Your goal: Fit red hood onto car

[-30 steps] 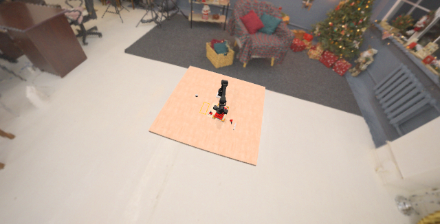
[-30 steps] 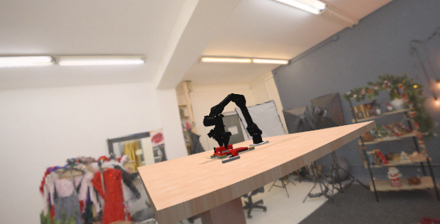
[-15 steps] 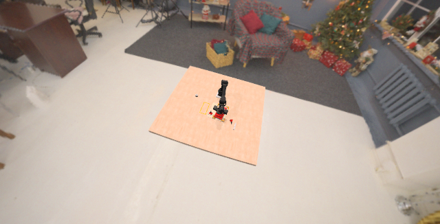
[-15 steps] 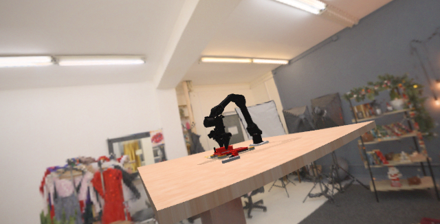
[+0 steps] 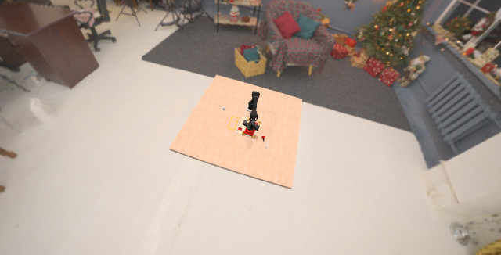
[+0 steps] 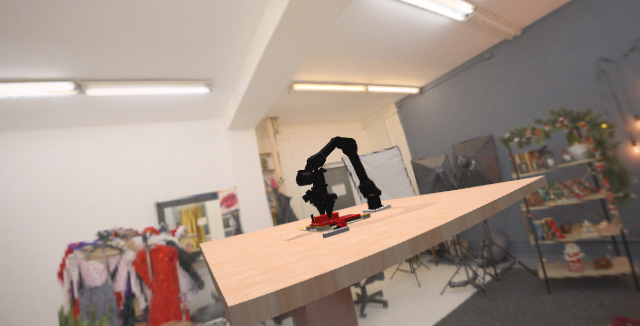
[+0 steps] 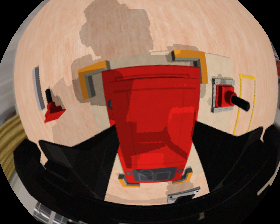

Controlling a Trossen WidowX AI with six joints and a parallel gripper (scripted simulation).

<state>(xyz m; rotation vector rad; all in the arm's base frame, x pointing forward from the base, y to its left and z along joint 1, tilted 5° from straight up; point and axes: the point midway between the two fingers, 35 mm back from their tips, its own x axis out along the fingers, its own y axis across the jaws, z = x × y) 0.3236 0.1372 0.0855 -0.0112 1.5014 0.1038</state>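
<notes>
My gripper tip is now 1 cm below the red hood. From my gripper tip the other things lie so: white piece 5 cm ahead, 24 cm to the left, 3 cm below.
</notes>
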